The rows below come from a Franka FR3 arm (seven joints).
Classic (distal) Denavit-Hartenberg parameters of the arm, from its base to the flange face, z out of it. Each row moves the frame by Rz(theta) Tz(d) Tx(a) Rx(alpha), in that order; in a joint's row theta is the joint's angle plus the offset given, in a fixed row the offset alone. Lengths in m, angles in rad.
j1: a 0  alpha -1.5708  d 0.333  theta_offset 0
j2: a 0  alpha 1.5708  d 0  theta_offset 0
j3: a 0.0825  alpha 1.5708  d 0.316  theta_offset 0
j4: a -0.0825  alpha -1.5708  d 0  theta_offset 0
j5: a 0  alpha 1.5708  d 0.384  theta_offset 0
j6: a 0.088  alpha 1.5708  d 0  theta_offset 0
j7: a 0  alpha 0  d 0.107  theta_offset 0
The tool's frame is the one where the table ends.
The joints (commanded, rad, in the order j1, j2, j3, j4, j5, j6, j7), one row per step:
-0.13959, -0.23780, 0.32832, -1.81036, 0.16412, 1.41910, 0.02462
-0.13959, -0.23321, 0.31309, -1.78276, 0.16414, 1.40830, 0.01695
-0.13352, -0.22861, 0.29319, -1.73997, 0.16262, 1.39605, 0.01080
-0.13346, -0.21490, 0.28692, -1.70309, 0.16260, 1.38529, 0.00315
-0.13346, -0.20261, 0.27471, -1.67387, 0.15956, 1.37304, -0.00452
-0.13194, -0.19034, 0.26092, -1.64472, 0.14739, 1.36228, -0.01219
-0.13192, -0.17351, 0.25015, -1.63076, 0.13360, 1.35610, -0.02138
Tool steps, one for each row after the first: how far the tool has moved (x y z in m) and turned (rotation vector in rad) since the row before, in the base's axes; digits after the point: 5 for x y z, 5 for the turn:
0.00249, -0.00694, 0.01042, 0.00838, -0.01293, -0.00426
0.00202, -0.00644, 0.01727, 0.00934, -0.02686, -0.00320
0.00380, -0.00280, 0.01011, 0.00797, -0.01302, 0.00489
0.00362, -0.00657, 0.00720, 0.00432, -0.00609, -0.00167
0.00376, -0.00790, 0.00708, -0.00460, -0.00875, -0.00305
0.00578, -0.00779, -0.00168, -0.00758, 0.00625, -0.00175

